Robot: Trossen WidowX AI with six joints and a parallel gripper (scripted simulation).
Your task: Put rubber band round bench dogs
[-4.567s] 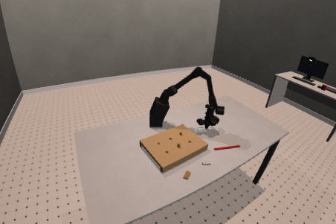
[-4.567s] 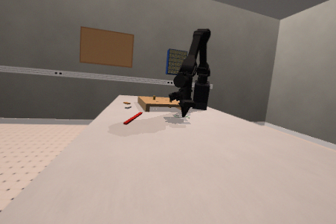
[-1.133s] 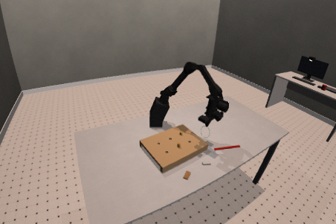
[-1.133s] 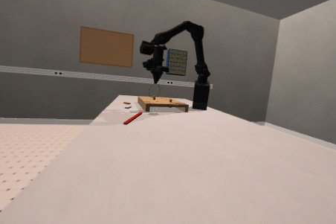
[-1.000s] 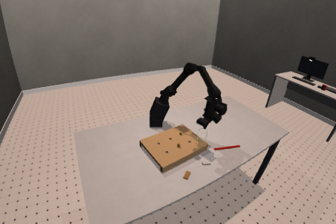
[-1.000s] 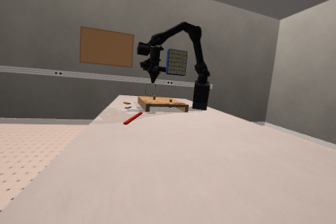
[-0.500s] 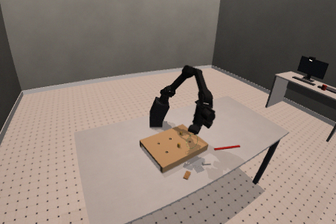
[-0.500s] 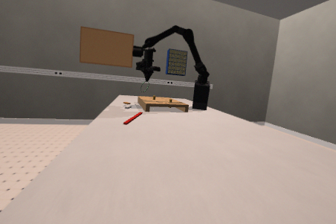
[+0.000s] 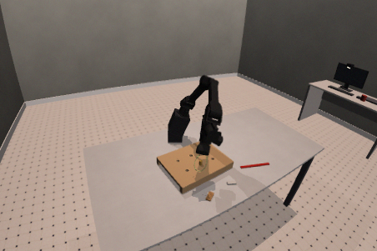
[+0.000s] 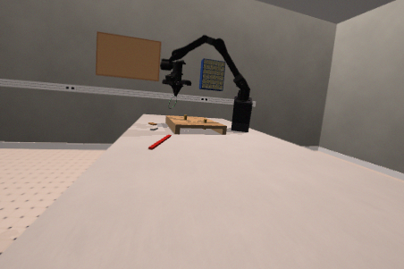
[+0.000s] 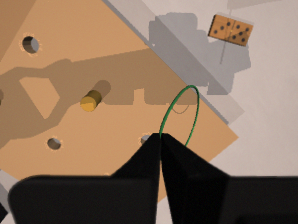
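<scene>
Now: hand 11 cm past the wooden board, 4 cm to the right of it and 19 cm above it. From my hand the other things lie so: domino tile (13 cm ahead, 3 cm to the right, 22 cm below); then red stick (11 cm ahead, 37 cm to the left, 22 cm below); then small white piece (13 cm ahead, 13 cm to the left, 22 cm below).
</scene>
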